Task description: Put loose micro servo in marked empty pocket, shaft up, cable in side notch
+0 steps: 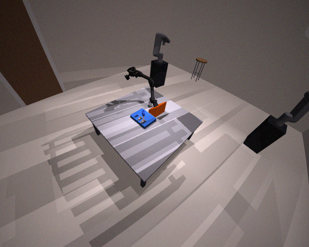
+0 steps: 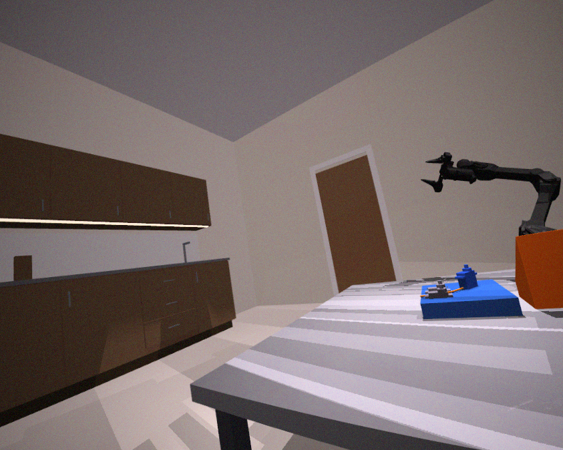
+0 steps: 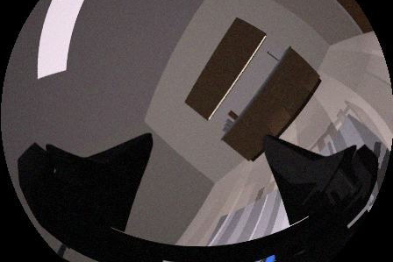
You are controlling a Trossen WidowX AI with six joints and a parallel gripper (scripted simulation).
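Now: gripper tip 90 mm past the blue deck, 330 mm to the right of it and 550 mm above it.
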